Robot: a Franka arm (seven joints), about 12 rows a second.
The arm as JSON. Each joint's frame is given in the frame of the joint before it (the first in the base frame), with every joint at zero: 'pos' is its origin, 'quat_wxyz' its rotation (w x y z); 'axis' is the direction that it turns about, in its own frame. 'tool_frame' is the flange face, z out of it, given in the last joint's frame.
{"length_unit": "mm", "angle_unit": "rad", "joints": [
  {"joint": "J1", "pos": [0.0, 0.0, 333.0], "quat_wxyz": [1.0, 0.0, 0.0, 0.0], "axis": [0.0, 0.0, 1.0]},
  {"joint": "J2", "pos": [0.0, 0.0, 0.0], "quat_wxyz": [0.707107, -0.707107, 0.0, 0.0], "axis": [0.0, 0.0, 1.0]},
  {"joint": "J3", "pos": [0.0, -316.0, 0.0], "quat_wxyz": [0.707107, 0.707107, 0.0, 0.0], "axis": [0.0, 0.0, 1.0]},
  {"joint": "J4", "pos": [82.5, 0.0, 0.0], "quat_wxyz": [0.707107, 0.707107, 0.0, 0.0], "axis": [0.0, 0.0, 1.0]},
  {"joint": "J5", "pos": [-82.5, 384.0, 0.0], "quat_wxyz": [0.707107, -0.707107, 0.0, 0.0], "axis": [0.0, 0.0, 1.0]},
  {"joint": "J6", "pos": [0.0, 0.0, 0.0], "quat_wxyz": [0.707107, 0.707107, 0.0, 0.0], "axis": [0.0, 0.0, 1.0]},
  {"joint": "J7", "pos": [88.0, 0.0, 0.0], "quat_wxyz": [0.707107, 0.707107, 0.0, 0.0], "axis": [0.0, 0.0, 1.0]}
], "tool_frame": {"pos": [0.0, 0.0, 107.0], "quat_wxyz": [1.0, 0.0, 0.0, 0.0]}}
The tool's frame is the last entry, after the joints.
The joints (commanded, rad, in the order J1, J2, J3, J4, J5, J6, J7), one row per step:
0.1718, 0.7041, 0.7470, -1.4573, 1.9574, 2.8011, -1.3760
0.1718, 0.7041, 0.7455, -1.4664, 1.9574, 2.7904, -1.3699
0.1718, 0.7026, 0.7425, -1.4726, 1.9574, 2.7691, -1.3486
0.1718, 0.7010, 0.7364, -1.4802, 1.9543, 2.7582, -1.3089
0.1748, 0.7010, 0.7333, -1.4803, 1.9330, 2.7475, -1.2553
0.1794, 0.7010, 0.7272, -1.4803, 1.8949, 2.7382, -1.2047
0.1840, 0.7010, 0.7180, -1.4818, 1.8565, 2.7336, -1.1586
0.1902, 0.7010, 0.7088, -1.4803, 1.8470, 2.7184, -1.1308
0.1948, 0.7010, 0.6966, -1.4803, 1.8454, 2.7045, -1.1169
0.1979, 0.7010, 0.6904, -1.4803, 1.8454, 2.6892, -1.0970
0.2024, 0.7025, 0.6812, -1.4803, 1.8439, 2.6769, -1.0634
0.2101, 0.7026, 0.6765, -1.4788, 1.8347, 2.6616, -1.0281
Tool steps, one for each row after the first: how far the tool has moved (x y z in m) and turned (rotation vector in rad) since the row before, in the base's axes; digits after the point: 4 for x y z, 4 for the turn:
-0.0022, 0.0009, -0.0036, 0.0038, 0.0090, 0.0083
-0.0012, 0.0014, -0.0009, 0.0183, 0.0176, 0.0103
-0.0001, -0.0011, -0.0029, 0.0117, 0.0352, 0.0017
0.0000, 0.0014, 0.0005, 0.0129, 0.0318, 0.0096
0.0009, 0.0009, 0.0002, -0.0003, 0.0164, 0.0154
0.0017, -0.0008, -0.0016, -0.0091, 0.0137, 0.0113
0.0004, 0.0013, -0.0002, 0.0094, 0.0152, 0.0089
0.0017, -0.0009, -0.0018, 0.0055, 0.0088, 0.0034
0.0001, 0.0009, -0.0004, 0.0127, 0.0164, 0.0062
0.0007, 0.0001, -0.0022, 0.0109, 0.0299, 0.0025
-0.0021, 0.0040, 0.0008, 0.0133, 0.0239, 0.0139

